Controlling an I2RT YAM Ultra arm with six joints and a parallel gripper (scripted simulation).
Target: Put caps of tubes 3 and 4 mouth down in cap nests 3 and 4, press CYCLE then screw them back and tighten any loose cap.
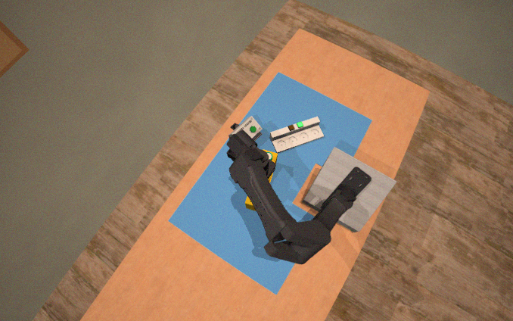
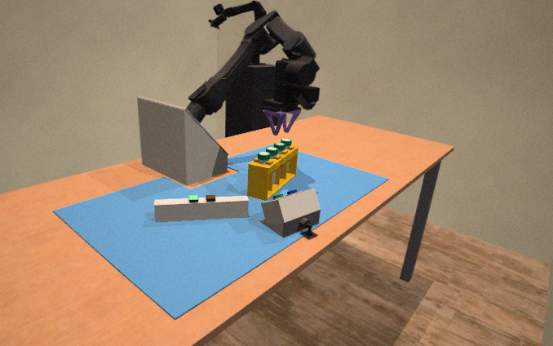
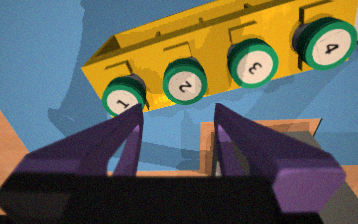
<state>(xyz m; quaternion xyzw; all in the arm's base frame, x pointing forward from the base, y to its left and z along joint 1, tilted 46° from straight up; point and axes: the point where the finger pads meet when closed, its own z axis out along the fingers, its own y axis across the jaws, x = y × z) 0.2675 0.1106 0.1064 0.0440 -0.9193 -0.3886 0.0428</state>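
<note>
Right now the cap 2 is 4 cm below my hand. Round my hand: cap 3 (5 cm to the right, 4 cm below, 2 cm ahead); then cap 4 (10 cm to the right, 4 cm below, 4 cm ahead); then blue key (17 cm ahead, 13 cm to the right, 9 cm below).
</note>
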